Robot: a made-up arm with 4 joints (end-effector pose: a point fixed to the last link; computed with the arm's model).
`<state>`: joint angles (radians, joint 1 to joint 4).
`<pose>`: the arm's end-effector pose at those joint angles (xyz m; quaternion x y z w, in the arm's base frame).
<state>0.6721 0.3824 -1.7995 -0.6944</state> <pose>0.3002 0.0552 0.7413 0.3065 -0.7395 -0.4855 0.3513</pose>
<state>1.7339 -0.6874 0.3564 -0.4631</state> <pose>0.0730 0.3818 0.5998 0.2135 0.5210 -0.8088 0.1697</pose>
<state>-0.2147 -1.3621 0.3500 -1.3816</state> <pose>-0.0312 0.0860 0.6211 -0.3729 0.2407 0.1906 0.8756</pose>
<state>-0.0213 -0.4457 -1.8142 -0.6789</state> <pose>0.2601 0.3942 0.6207 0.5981 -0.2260 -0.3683 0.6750</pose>
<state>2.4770 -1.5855 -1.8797 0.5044</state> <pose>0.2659 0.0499 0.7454 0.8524 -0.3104 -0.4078 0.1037</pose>
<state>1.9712 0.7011 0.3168 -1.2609</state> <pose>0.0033 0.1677 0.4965 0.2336 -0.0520 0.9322 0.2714</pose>
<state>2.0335 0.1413 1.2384 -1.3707</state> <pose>0.0714 0.3202 0.6512 -0.0416 0.5844 -0.8090 0.0484</pose>
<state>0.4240 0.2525 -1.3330 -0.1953</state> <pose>0.3409 0.2089 0.5926 0.4911 -0.3364 -0.5276 0.6060</pose>
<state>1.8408 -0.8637 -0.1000 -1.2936</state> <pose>0.0481 0.2629 0.5237 -0.0201 0.2099 -0.9046 0.3705</pose>
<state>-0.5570 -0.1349 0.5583 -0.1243</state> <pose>-0.1683 0.2005 0.5676 -0.2556 0.4722 -0.4363 0.7221</pose>
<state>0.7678 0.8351 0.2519 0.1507</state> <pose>0.2166 0.2294 0.4711 0.4398 0.0589 -0.8776 0.1814</pose>
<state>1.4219 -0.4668 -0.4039 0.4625</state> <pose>0.2219 0.3203 0.5497 0.6151 0.3016 -0.7103 0.1617</pose>
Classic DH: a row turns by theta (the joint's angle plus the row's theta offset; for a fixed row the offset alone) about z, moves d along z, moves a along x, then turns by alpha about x. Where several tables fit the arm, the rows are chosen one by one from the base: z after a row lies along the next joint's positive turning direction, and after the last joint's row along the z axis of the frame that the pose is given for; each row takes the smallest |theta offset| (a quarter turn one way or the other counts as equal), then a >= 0, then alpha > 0; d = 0 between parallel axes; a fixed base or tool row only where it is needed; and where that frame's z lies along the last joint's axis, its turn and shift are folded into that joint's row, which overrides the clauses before.
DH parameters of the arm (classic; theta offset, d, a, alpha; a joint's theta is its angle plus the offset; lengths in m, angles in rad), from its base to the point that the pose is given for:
base (fixed): 1.4147 0 0.1994 3.1416
joint 1: -1.4636 -0.6608 -0.0347 0.8367
joint 2: -0.6053 -0.0551 -0.0149 -2.3014
joint 3: 1.4549 0.0733 -0.1016 -1.3907
joint 4: -0.7192 -0.0187 -0.0493 -1.7297
tool (fixed): 3.0672 -0.1356 0 0

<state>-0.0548 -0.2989 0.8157 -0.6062</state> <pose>-0.1570 0.1991 0.6315 -0.3772 0.4497 -0.4550 0.6697</pose>
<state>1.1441 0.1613 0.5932 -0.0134</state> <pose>0.1192 0.3687 0.5342 0.2713 0.4110 -0.8684 0.0573</pose>
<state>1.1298 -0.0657 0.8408 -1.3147</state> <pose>-0.0452 0.2841 0.5992 -0.2753 0.3921 -0.7528 0.4514</pose>
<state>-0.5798 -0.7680 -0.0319 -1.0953</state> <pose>-0.0479 0.1502 0.5213 -0.2281 0.1284 -0.0339 0.9645</pose>
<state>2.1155 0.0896 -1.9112 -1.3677</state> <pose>-0.0810 -0.0294 0.7312 0.3888 0.7158 0.5300 0.2358</pose>
